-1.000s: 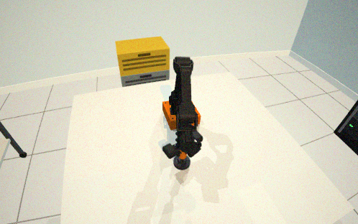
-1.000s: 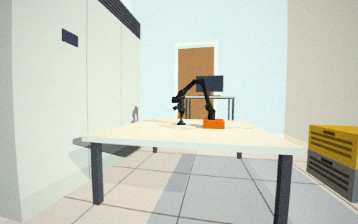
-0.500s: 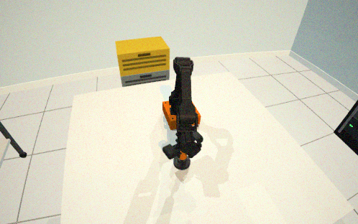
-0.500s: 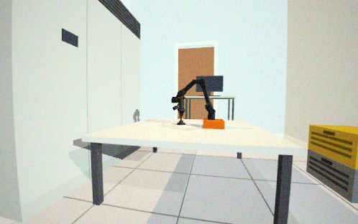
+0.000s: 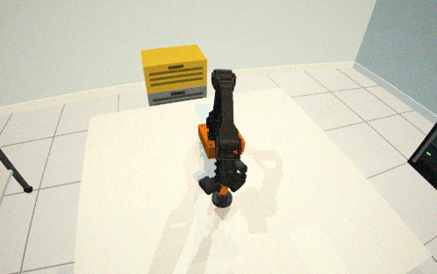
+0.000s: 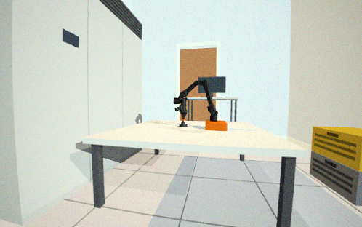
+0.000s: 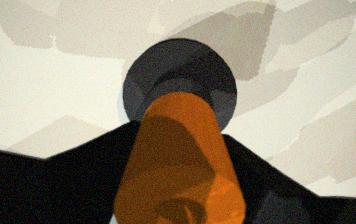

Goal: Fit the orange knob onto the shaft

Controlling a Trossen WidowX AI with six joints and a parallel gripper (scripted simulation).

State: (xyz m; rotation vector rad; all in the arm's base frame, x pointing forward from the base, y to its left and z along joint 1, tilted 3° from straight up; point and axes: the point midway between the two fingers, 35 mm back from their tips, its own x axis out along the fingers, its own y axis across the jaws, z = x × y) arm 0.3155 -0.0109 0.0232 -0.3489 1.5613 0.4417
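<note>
The orange knob is 20 mm above my gripper tip. The rest, counted from my gripper tip: round pedestal (40 mm below).
</note>
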